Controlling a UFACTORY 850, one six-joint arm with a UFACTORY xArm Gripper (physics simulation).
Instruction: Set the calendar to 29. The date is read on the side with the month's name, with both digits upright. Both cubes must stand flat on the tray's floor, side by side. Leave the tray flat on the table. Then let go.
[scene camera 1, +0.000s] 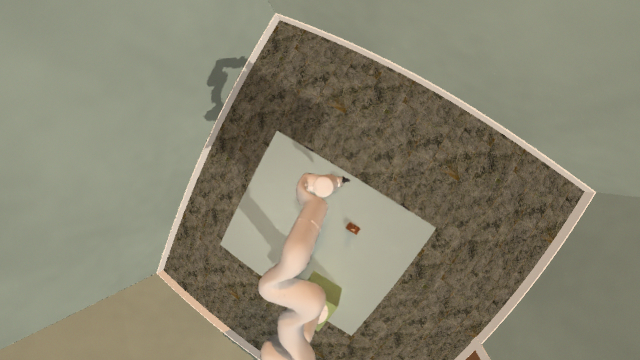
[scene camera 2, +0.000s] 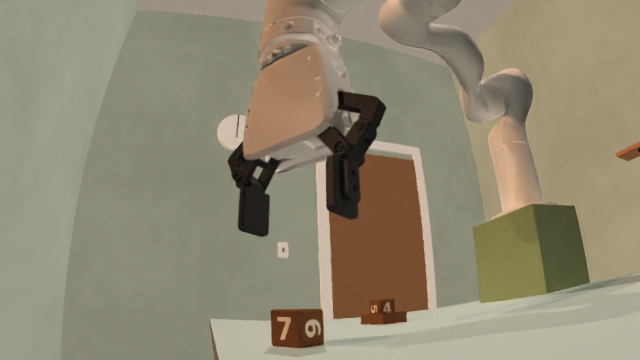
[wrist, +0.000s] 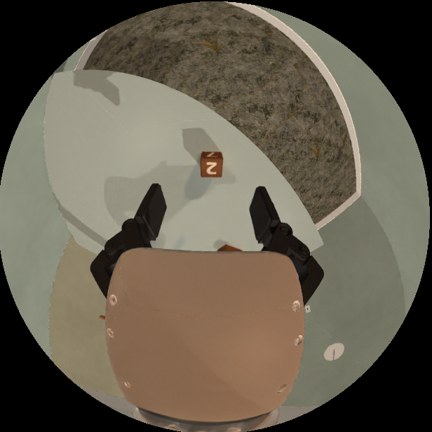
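The loose brown cube (scene camera 2: 297, 328) (wrist: 211, 165) sits flat on the table. In scene camera 2 it shows a 7 and a figure that reads as 6 or 9; in the wrist view a 2 is on top. The gripper hides it in scene camera 1. The brown tray (scene camera 1: 349, 227) (scene camera 2: 372, 319) lies flat farther back, with a second cube (scene camera 2: 383, 306) in it showing 5 and 4. A brown piece at the gripper body's edge in the wrist view is mostly hidden. My gripper (scene camera 2: 300, 224) (wrist: 207, 195) is open and empty, above the loose cube and apart from it.
The loose cube stands near an edge of the pale table (scene camera 1: 390, 240) (scene camera 2: 425, 340) (wrist: 140, 145). The green base block (scene camera 1: 327, 290) (scene camera 2: 510, 260) carries the arm on the table's far side from the loose cube.
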